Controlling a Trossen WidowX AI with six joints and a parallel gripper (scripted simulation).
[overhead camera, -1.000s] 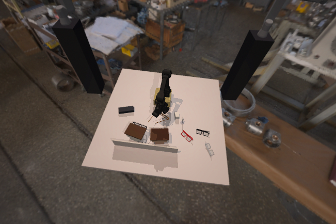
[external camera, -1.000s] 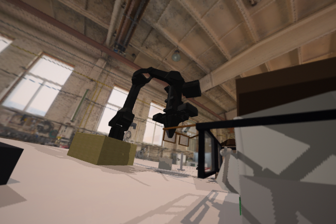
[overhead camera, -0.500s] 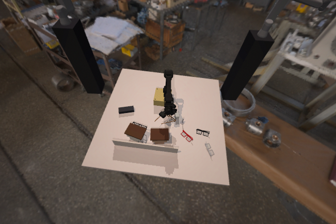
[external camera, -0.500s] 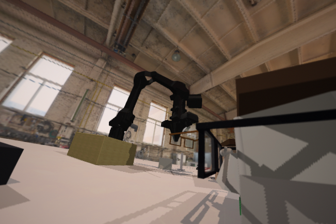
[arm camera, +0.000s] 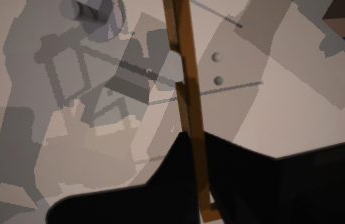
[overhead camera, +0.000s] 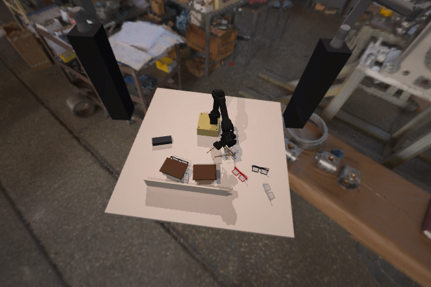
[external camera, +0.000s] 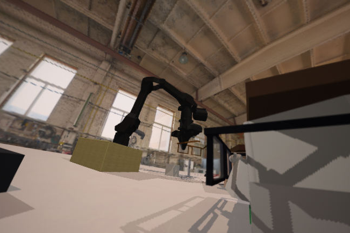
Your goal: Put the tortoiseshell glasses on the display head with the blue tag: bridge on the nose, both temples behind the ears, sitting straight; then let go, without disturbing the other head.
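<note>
My gripper tip is 50 mm past the white block, 30 mm to the right of it and 90 mm above it. From my gripper tip the other things lie so: stand (20 mm ahead, 90 mm to the left, 90 mm below); then black box (100 mm behind, 520 mm to the right, 100 mm below); then low white rail (320 mm ahead, 270 mm to the right, 60 mm below).
</note>
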